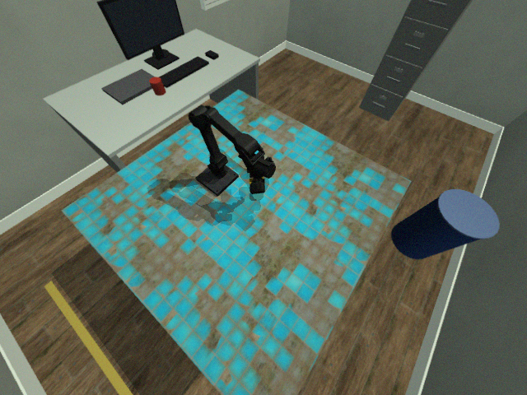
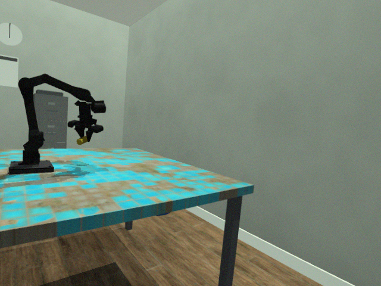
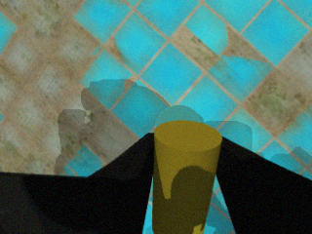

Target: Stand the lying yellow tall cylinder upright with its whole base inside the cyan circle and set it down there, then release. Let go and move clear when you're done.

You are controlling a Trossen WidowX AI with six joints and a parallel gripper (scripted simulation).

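The cyan circle is 1 cm behind my hand and 16 cm below it. Also, from my hand: yellow cylinder 1 cm behind, 1 cm to the right, 3 cm below.
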